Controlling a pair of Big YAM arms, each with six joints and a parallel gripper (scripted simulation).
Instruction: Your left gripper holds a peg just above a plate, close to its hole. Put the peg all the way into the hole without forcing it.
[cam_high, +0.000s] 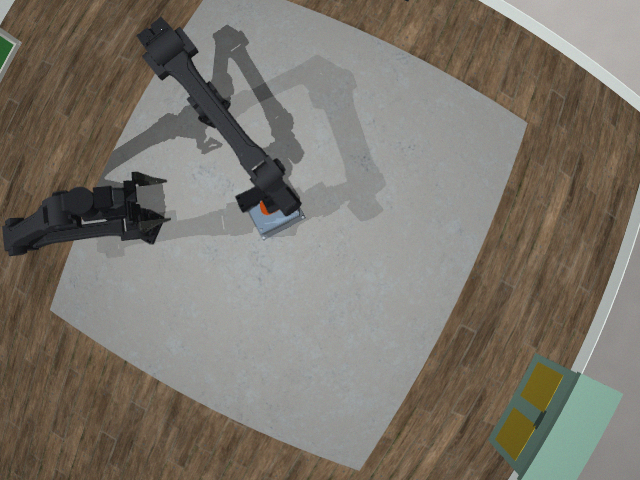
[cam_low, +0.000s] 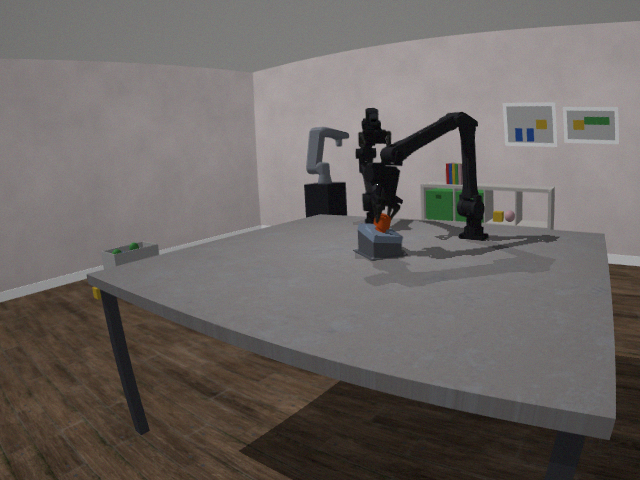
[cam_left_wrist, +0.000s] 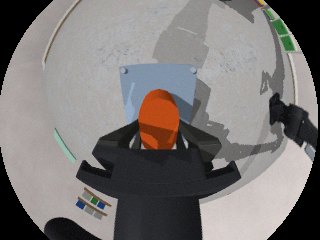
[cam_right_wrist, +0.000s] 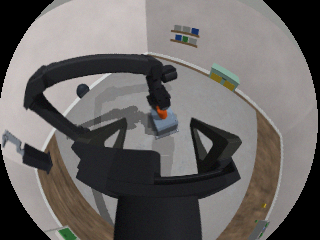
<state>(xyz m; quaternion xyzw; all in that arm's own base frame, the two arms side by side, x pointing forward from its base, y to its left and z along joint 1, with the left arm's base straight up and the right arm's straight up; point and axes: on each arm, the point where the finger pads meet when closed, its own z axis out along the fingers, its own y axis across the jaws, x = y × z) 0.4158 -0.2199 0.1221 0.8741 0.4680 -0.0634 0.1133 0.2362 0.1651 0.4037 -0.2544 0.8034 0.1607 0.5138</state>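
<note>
My left gripper is now 10 mm to the left of the orange peg and 20 mm above it. From my left hand the other things lie so: blue-grey plate: 10 mm to the right, 50 mm below.
</note>
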